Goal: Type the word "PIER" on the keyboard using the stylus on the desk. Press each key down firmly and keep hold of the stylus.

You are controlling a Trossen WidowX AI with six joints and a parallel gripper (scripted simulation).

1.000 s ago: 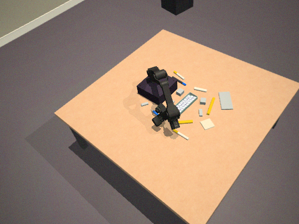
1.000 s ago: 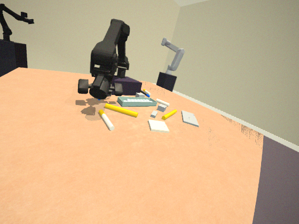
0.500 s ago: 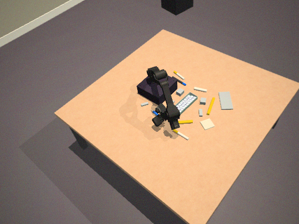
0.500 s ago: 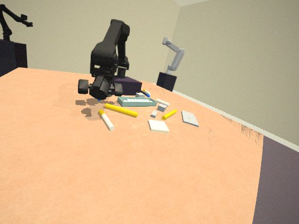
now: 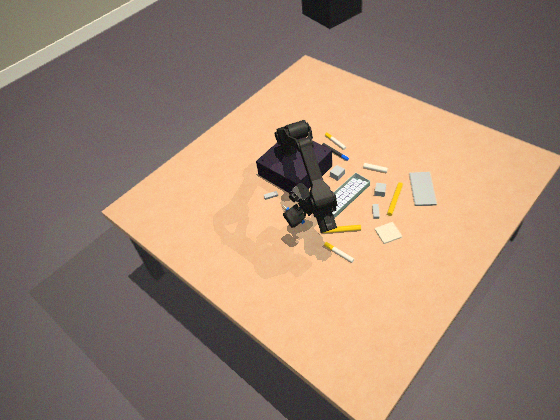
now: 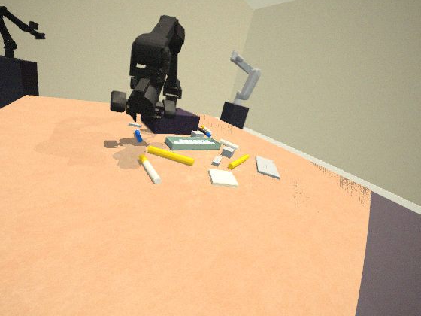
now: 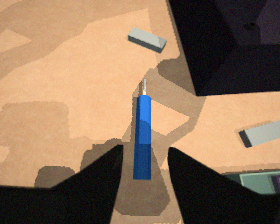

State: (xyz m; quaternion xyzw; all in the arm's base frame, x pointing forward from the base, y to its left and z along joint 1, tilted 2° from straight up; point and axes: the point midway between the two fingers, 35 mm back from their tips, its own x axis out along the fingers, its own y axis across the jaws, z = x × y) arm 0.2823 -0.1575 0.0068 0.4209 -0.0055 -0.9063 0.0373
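Right now my gripper tip is 6 cm past the blue stylus and 6 cm above it. From my gripper tip the other things lie so: cream tile 26 cm ahead, 20 cm to the left, 6 cm below; then white stick 39 cm to the left, 6 cm below; then grey block 17 cm behind, 6 cm below, 1 cm to the right.
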